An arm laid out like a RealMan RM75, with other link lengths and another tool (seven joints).
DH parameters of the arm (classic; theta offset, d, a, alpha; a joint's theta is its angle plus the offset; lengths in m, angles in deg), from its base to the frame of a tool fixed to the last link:
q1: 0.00 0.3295 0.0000 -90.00
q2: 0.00 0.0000 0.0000 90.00
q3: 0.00 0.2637 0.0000 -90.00
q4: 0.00 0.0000 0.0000 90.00
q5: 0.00 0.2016 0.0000 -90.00
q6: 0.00 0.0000 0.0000 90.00
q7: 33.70 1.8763 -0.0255 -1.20
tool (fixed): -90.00 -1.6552 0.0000 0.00
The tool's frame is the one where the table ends.
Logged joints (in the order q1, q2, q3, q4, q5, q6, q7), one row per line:
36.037, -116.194, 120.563, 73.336, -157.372, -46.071, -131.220
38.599, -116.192, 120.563, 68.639, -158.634, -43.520, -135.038
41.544, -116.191, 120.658, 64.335, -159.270, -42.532, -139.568
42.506, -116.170, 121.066, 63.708, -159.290, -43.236, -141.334
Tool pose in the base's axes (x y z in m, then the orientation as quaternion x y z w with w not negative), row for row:
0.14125, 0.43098, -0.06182, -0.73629, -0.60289, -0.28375, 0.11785
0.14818, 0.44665, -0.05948, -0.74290, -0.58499, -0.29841, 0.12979
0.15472, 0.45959, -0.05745, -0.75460, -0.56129, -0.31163, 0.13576
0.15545, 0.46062, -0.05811, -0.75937, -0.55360, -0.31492, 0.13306
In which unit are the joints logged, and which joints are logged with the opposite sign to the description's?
The joints are logged in degrees. Opposite sign: q2, q3, q4, q7.
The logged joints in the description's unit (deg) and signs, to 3 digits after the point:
36.037, 116.194, -120.563, -73.336, -157.372, -46.071, 131.220
38.599, 116.192, -120.563, -68.639, -158.634, -43.520, 135.038
41.544, 116.191, -120.658, -64.335, -159.270, -42.532, 139.568
42.506, 116.170, -121.066, -63.708, -159.290, -43.236, 141.334

